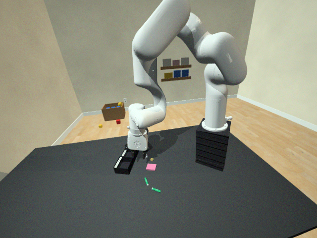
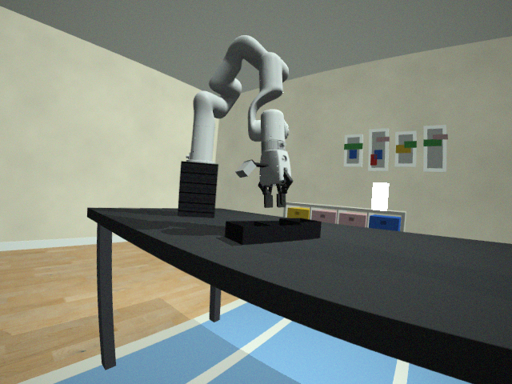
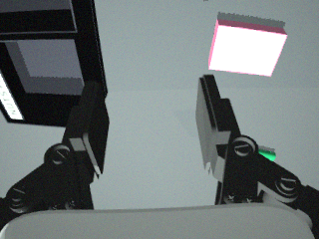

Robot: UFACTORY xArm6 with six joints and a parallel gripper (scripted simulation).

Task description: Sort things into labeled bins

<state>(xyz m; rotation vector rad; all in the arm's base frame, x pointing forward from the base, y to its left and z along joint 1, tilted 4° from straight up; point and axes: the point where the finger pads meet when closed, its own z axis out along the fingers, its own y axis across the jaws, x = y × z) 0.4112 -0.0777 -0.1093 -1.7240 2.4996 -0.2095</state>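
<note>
The pink flat pad is 60 mm behind my hand, 30 mm to the left of it and 90 mm below it. The rest, counted from my hand: battery: 10 mm behind, 110 mm to the left, 90 mm below; then white part: 40 mm behind, 60 mm to the right, 80 mm below; then yellow hex nut: 70 mm behind, 20 mm to the right, 90 mm below.
</note>
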